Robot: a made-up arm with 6 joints.
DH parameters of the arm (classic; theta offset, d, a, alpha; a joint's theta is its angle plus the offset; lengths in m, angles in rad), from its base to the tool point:
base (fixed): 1.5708 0.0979 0 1.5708
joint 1: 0 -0.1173 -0.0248 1.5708
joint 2: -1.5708 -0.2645 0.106 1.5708
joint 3: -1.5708 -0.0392 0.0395 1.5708
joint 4: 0 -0.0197 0.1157 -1.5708
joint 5: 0 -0.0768 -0.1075 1.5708
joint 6: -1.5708 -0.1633 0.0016 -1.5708
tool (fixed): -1.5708 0.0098 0 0
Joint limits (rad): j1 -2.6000..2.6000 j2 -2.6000..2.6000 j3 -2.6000..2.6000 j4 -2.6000..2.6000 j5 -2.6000..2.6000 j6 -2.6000..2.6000
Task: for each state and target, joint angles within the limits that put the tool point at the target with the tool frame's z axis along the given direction. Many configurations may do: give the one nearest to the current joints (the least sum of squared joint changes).
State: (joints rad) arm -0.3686 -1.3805 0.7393 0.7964 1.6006 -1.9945
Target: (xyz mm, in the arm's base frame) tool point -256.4 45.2 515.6 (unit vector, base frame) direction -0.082 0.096 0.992
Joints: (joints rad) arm -0.3726 -1.1912 0.5936 1.6594 1.3750 -1.8837
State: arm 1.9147 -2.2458 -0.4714 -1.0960 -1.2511 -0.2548
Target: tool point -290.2 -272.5 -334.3 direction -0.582 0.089 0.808
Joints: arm 1.7671 -2.0399 -0.2847 -1.2435 -1.3995 -0.0229
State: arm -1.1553 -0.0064 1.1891 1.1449 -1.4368 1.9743
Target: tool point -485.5 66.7 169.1 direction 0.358 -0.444 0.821
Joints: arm -0.8001 0.1804 1.4957 0.6999 -1.0927 1.2365
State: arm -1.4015 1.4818 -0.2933 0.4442 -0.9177 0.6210
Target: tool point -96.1 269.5 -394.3 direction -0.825 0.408 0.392
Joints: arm -2.1009 1.5256 0.0053 0.4306 -0.8012 0.7866
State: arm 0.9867 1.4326 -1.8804 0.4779 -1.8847 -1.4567
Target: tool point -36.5 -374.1 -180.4 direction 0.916 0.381 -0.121
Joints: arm 1.6572 1.5745 -1.5463 0.1546 -1.5759 -1.1887
